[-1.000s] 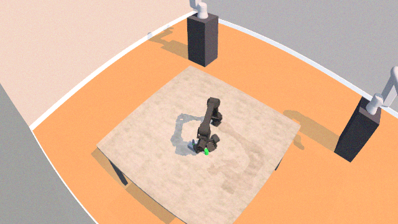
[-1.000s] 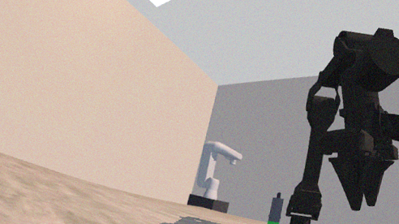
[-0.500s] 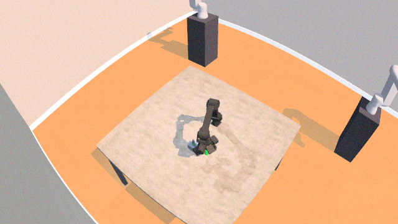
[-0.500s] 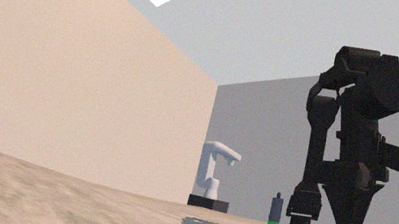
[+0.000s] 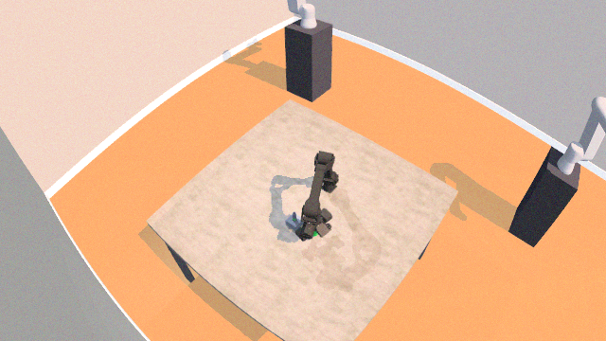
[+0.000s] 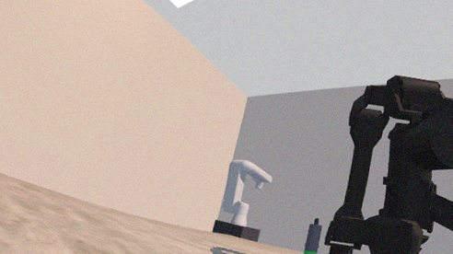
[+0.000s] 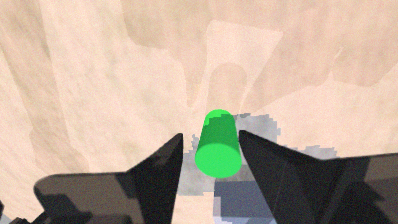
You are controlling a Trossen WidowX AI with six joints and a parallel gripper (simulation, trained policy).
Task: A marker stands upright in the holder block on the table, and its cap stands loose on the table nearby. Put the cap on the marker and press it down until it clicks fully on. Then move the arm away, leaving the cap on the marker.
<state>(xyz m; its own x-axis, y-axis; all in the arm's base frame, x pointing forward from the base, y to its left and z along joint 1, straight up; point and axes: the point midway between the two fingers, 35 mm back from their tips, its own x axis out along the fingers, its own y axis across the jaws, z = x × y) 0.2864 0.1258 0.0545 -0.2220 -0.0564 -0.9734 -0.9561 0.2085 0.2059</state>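
Now: the grey marker 110 mm to the right of my gripper tip, 60 mm above it and 20 mm ahead of it. From my gripper tip the other things lie so: grey holder block 110 mm to the right, 20 mm ahead; then green cap 10 mm ahead.
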